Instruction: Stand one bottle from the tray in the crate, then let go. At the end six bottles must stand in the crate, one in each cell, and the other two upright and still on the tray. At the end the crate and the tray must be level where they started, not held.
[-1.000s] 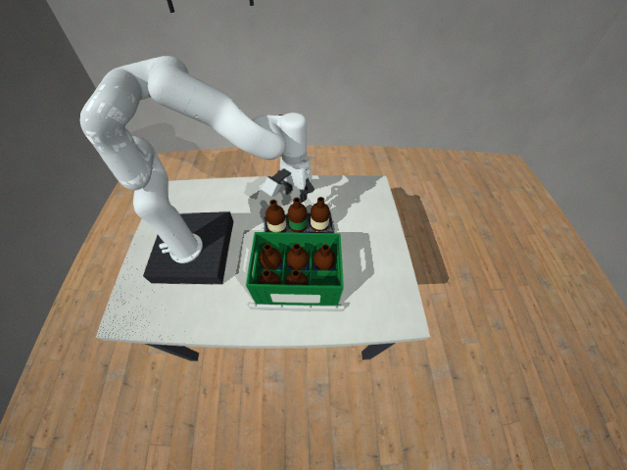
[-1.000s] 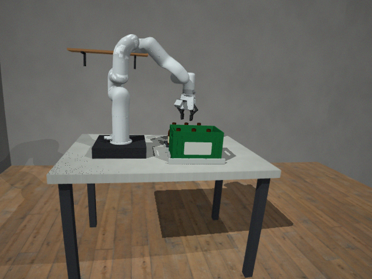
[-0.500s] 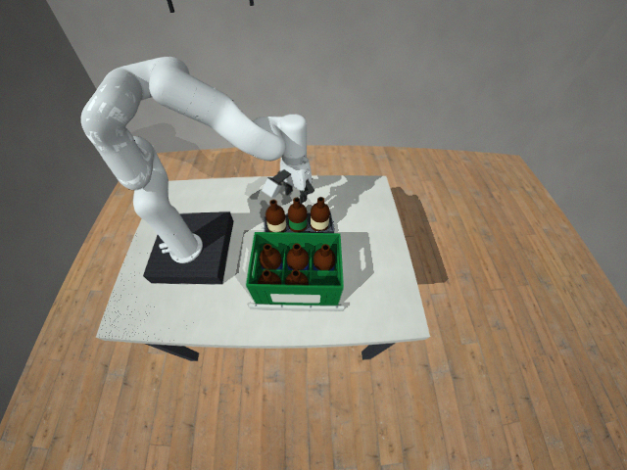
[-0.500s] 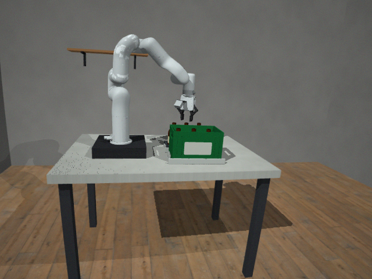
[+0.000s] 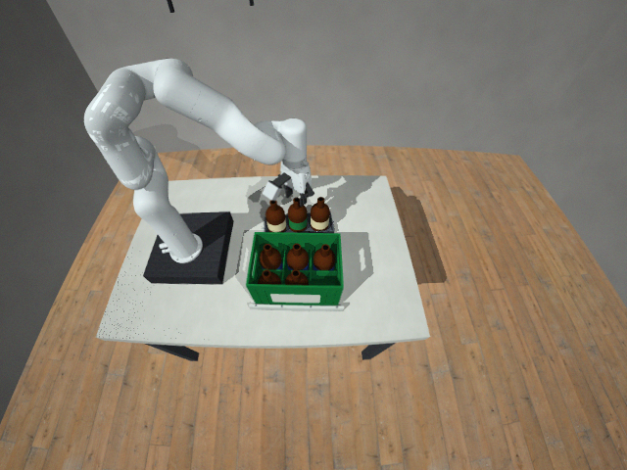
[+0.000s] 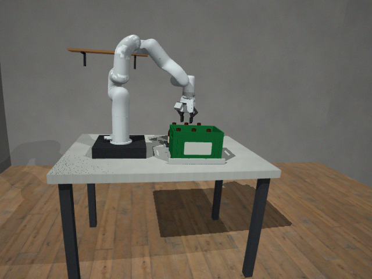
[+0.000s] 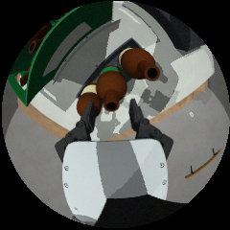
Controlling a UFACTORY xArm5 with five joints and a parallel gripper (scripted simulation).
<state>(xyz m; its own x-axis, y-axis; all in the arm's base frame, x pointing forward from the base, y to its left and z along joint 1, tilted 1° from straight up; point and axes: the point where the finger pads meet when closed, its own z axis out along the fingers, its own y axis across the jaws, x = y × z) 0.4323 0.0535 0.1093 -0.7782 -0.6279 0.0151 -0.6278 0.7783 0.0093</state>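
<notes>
Now: the brown bottle 9 cm below my hand. Round my hand: green crate 5 cm behind, 24 cm to the right, 9 cm below; then dark tray 17 cm below.
</notes>
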